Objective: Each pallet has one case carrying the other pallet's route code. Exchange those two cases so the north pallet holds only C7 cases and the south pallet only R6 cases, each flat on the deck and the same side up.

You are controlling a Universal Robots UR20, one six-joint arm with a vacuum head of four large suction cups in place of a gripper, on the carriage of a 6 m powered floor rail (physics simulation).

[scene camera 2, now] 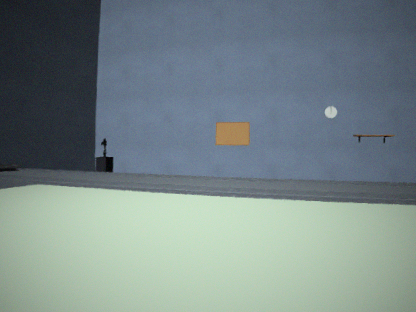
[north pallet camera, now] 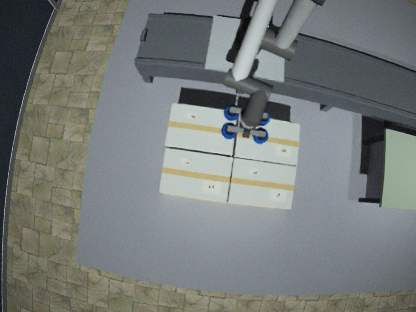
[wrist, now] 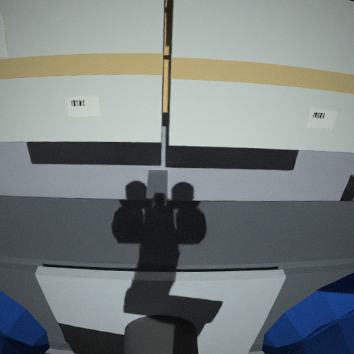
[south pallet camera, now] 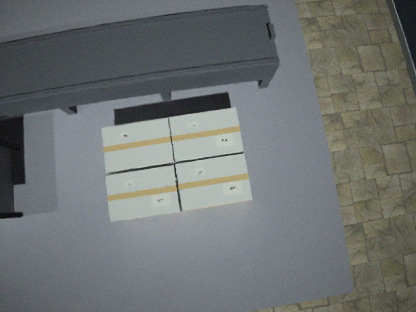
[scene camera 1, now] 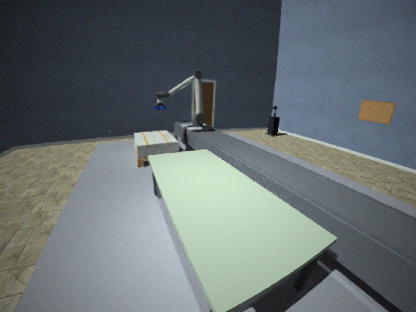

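Observation:
My vacuum head is open, holding no case, high above the rail-side row of the north pallet's cases. White cases with tan tape lie flat, two by two: rail-side left, rail-side right, far-side left and far-side right. The head partly hides the rail-side right case. The wrist view shows a left case and a right case. The south pallet bears cases, also two by two. Route codes are too blurred to read surely.
A pale green table stands between the pallets beside the grey floor rail. The arm's carriage is beside the north pallet. A dark pedestal stands beyond the rail.

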